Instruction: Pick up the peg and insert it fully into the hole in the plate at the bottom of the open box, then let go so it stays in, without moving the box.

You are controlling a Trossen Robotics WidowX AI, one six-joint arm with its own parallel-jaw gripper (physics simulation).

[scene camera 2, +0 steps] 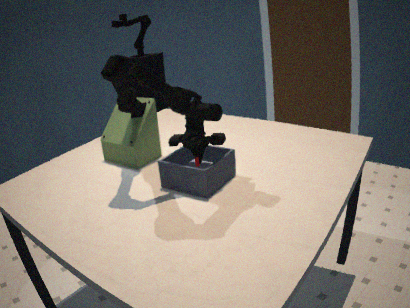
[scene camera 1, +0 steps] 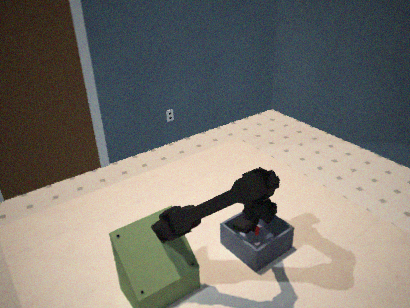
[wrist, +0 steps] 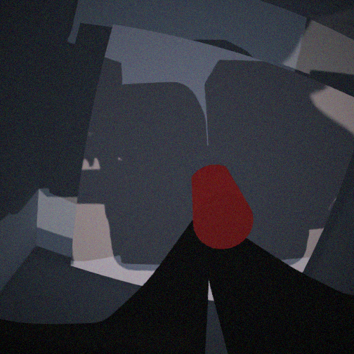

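Pixels of known places: gripper, fingertip midpoint: [scene camera 2: 199,163] [scene camera 1: 253,231]; arm's base, link origin: [scene camera 2: 138,110] [scene camera 1: 164,229].
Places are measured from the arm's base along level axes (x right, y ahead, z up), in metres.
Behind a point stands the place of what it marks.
Note:
The red peg [scene camera 1: 257,230] @[x 0.125, y 0.319, z -0.128 m] [scene camera 2: 197,161] @[x 0.126, y 0.327, z -0.129 m] [wrist: 220,207] stands roughly upright inside the grey open box [scene camera 1: 240,247] @[x 0.125, y 0.226, z -0.148 m] [scene camera 2: 180,177] @[x 0.213, y 0.309, z -0.151 m]. Its near end looks larger in the wrist view, and its far end meets the shaded plate [wrist: 150,150] at the box bottom. The hole does not show, so how deep the peg sits cannot be told. My gripper [scene camera 2: 198,155] @[x 0.105, y 0.323, z -0.147 m] [wrist: 203,231] points down into the box. Its black fingers are shut with nothing between them, and their tips are right beside the peg's near end, overlapping it in the wrist view.
The box walls surround the fingertips closely. A green sloped block [scene camera 1: 150,255] @[x 0.028, y -0.080, z -0.039 m] [scene camera 2: 132,150] @[x 0.112, y 0.032, z -0.128 m] stands on the table [scene camera 1: 75,260] @[x -0.298, y -0.201, z -0.208 m] [scene camera 2: 270,225] @[x 0.303, y 0.645, z -0.208 m] near the arm's base, beside the box. The arm reaches over it. Shadows of the arm fall across the table and the box bottom.

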